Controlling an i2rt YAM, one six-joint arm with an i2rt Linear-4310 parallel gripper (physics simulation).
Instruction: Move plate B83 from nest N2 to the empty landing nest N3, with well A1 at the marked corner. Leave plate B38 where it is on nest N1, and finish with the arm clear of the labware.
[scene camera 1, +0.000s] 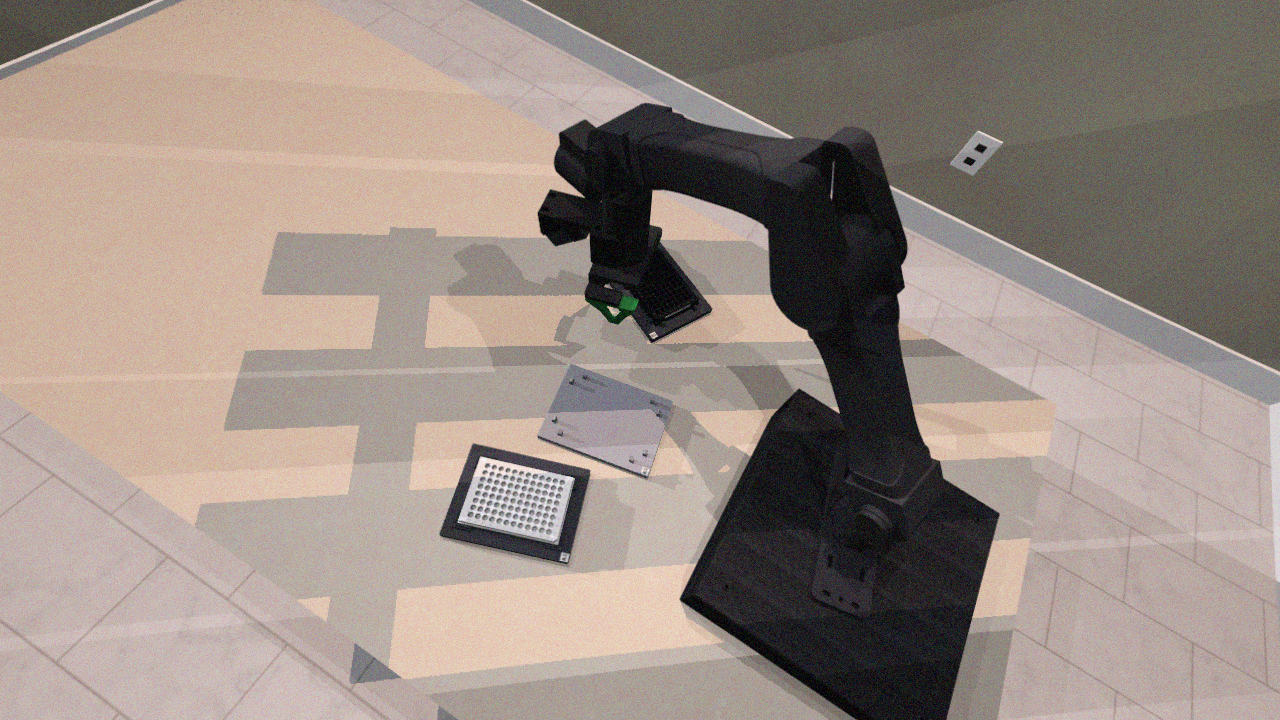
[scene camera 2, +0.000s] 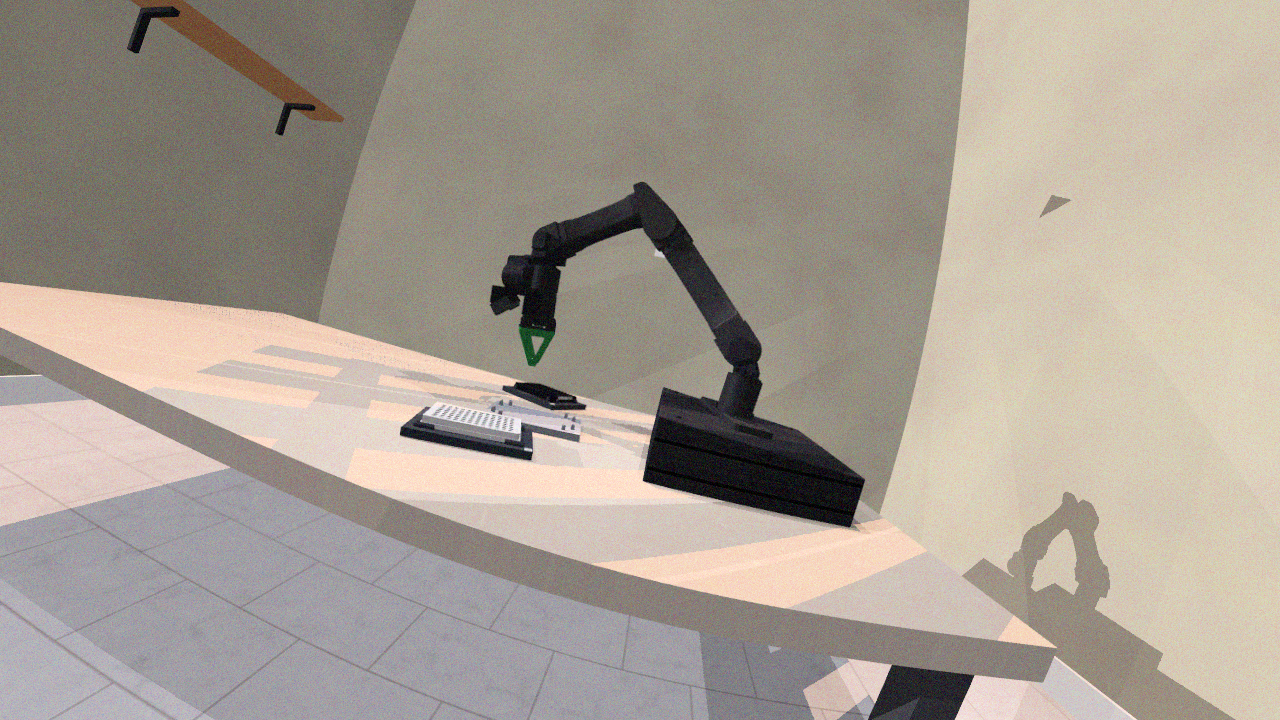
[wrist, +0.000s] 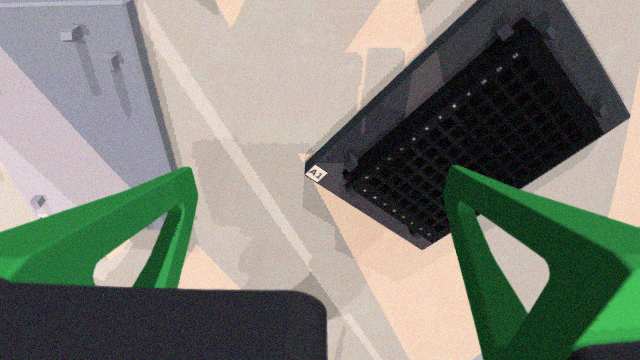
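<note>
A white well plate (scene camera 1: 517, 499) (scene camera 2: 469, 419) sits on a dark nest (scene camera 1: 580, 505) (scene camera 2: 465, 445). A black well plate (scene camera 1: 666, 284) (wrist: 480, 130) sits on another dark nest (scene camera 1: 682, 324) (scene camera 2: 565, 405) (wrist: 415, 90), whose A1 label (wrist: 316, 173) is at its near-left corner in the wrist view. The empty pale grey nest (scene camera 1: 608, 420) (scene camera 2: 554, 427) (wrist: 110, 135) with upright pegs lies between them. Plate and nest numbers are not readable. My green-fingered gripper (scene camera 1: 614, 313) (scene camera 2: 532, 360) (wrist: 320, 180) is open and empty, above the table; the right finger overlaps the black plate in the wrist view.
The arm's black base box (scene camera 1: 742, 573) (scene camera 2: 751, 474) stands right of the nests on the table (scene camera 1: 501, 617) (scene camera 2: 447, 479). A wall is behind the table, and a wooden shelf (scene camera 2: 241, 53) hangs high at the upper left in scene camera 2.
</note>
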